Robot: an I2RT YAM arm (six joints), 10 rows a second.
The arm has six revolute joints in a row. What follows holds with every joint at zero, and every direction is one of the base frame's.
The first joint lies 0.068 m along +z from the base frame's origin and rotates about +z.
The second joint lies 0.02 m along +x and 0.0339 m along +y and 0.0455 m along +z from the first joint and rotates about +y.
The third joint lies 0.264 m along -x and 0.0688 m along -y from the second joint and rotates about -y.
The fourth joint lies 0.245 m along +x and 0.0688 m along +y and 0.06 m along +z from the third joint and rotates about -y.
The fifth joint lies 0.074 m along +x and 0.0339 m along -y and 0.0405 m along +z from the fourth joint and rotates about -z.
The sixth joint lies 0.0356 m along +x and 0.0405 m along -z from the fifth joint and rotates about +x.
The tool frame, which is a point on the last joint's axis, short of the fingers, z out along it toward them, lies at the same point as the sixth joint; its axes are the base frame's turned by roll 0, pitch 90 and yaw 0 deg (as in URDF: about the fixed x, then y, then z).
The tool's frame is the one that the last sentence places.
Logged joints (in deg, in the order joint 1, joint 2, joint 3, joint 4, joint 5, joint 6), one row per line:
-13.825, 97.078, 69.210, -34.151, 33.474, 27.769
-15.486, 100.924, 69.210, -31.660, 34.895, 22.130
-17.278, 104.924, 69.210, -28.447, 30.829, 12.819
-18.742, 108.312, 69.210, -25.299, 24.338, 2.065
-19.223, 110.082, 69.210, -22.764, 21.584, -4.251
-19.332, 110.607, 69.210, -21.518, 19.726, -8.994
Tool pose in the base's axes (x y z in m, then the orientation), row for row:
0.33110, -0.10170, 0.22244, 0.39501, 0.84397, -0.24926, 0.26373
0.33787, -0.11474, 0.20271, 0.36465, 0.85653, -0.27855, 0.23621
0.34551, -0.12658, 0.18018, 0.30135, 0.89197, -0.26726, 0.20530
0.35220, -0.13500, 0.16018, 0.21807, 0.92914, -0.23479, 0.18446
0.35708, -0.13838, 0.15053, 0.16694, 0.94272, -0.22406, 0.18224
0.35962, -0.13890, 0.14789, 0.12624, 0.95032, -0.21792, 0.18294
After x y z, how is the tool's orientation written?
As a quaternion, x y z w.
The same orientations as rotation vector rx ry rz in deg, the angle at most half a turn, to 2 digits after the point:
61.19, 130.73, -38.61
57.29, 134.58, -43.77
48.13, 142.45, -42.68
35.22, 150.07, -37.92
27.00, 152.44, -36.23
20.41, 153.62, -35.23

